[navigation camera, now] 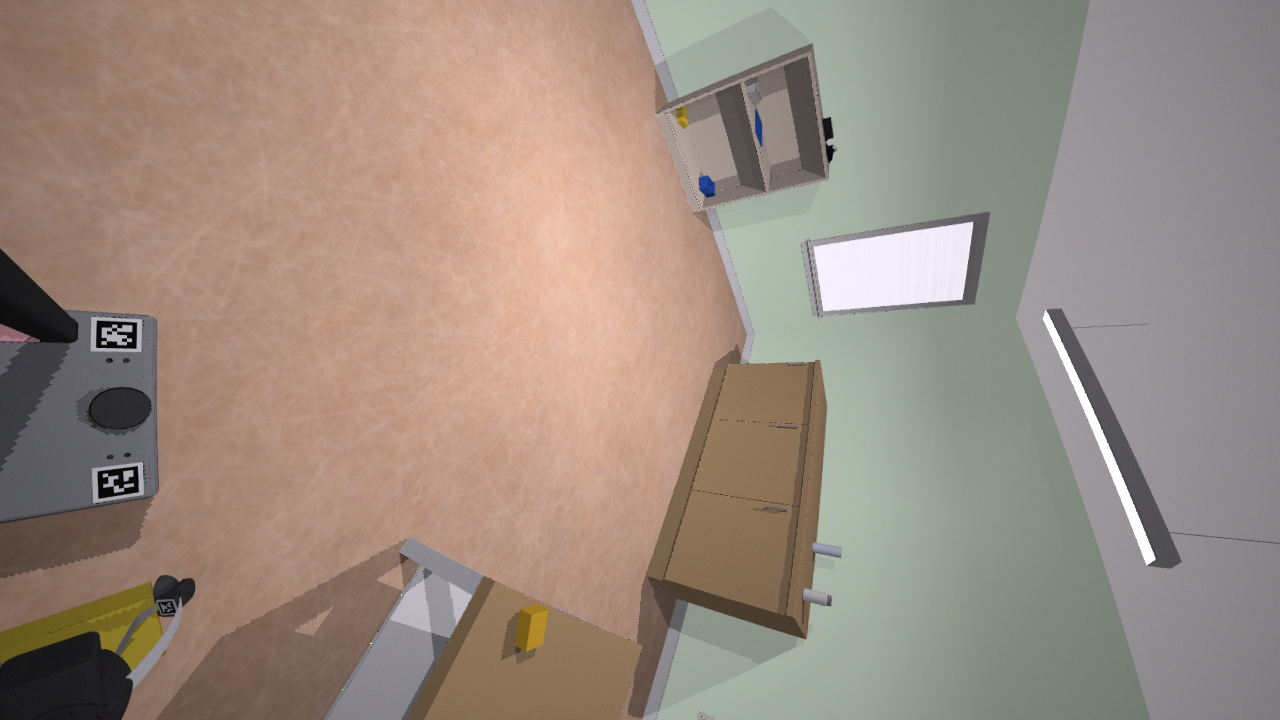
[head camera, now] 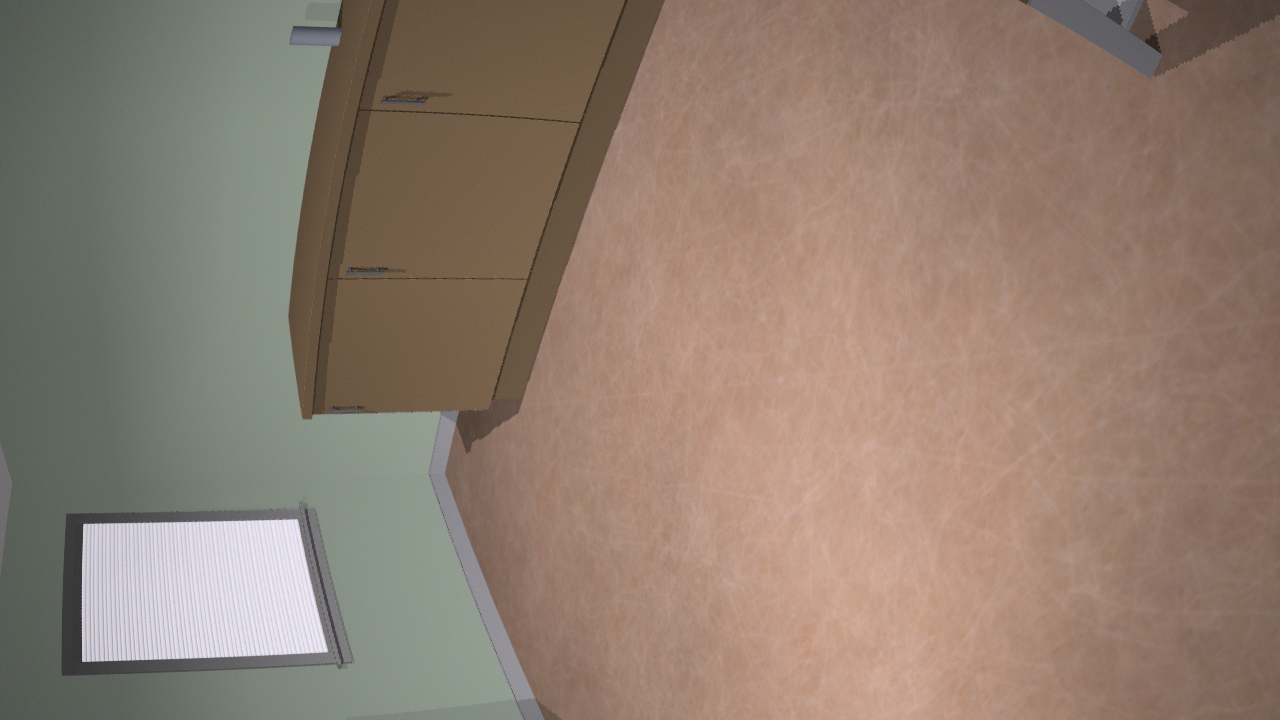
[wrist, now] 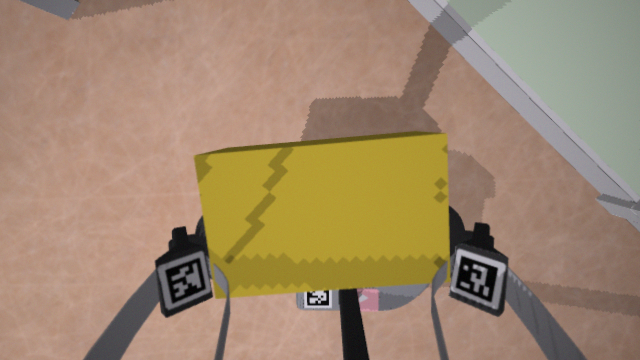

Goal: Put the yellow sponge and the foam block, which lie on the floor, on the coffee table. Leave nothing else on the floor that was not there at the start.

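Places are measured from the robot's base along level axes (x left, y down, z back), in centimetres.
Pixels of known places: gripper, fingertip midpoint: (navigation camera: 79,614); robot's base, link origin: (navigation camera: 120,404).
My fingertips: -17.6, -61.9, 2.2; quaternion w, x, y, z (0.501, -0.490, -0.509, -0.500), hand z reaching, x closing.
Note:
Ahead of a thing's pixels: the offset from my fingertips to its top centre, as dx, dy, dz. Level surfaces: height alone.
My gripper (wrist: 328,229) is shut on a large yellow block {-2.1, -5.0, -0.2} (wrist: 330,195) (navigation camera: 80,617), with one fingertip at each short end in the wrist view. It holds the block above the floor, at the lower left of the navigation view, beside my base. I cannot tell whether this block is the sponge or the foam block. A smaller orange-yellow block {-45.8, +12.4, -68.8} (navigation camera: 531,626) rests on the brown top of a low table {dy +16.9} (navigation camera: 554,680), apart from my gripper. One grey leg part of that table (head camera: 1096,31) shows in the head view. The gripper does not show in the head view.
My grey base (navigation camera: 138,367) (wrist: 400,295) stands left of the table in the navigation view. A brown cabinet (head camera: 447,197) (navigation camera: 742,465) stands along the wall with cylinders on top. An open shelf unit (navigation camera: 810,116) holds small blue and yellow things. A skirting board (wrist: 540,105) crosses the wrist view.

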